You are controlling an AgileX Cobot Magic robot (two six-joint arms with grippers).
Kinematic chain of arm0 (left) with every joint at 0, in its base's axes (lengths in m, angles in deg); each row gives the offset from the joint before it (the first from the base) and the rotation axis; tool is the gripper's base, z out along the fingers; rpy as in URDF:
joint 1: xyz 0 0 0.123 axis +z
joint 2: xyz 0 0 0 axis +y
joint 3: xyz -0.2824 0 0.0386 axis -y
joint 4: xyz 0.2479 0 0.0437 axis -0.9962 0 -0.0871
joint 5: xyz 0 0 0 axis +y
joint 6: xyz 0.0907 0 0.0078 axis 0.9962 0 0.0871
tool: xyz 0 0 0 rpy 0 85 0
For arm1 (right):
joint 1: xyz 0 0 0.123 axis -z
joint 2: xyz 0 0 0 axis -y
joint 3: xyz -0.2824 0 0.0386 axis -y
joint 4: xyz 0.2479 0 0.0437 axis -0.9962 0 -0.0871
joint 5: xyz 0 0 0 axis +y
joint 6: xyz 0.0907 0 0.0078 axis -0.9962 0 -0.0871
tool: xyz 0 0 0 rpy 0 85 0
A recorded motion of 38 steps. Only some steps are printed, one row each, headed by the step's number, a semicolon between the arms.
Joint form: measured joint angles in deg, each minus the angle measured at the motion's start. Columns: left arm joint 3, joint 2, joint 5, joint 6, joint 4, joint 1; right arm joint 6, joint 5, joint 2, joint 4, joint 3, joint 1.
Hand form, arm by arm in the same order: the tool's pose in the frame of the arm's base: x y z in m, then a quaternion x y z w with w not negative. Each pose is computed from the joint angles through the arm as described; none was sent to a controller.
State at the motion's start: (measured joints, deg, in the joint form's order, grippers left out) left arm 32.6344 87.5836 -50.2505 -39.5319 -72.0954 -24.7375; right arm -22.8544 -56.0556 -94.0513 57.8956 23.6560 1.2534
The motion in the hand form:
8: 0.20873 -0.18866 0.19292 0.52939 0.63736 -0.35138 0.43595; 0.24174 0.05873 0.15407 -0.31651 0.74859 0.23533 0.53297
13: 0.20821 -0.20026 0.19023 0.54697 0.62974 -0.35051 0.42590; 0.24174 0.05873 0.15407 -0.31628 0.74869 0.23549 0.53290
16: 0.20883 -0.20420 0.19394 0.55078 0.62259 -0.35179 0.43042; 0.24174 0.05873 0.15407 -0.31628 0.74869 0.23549 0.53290
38: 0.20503 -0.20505 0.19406 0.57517 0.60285 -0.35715 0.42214; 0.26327 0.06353 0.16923 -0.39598 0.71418 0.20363 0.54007
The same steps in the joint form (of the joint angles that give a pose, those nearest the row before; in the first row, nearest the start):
8: 2.89 2.96 2.43 -1.02 -0.61 -4.16; 0.00 -0.12 0.10 0.00 0.00 0.00
13: 4.52 4.52 3.61 -1.02 -1.27 -6.48; -0.04 -0.12 0.10 0.00 0.00 0.00
16: 5.41 4.50 3.61 -1.04 -1.27 -7.10; -0.04 -0.12 0.10 0.00 0.00 0.00
38: 5.69 4.54 1.97 -1.14 -4.70 -7.10; 1.10 2.93 0.10 6.91 6.80 -0.75

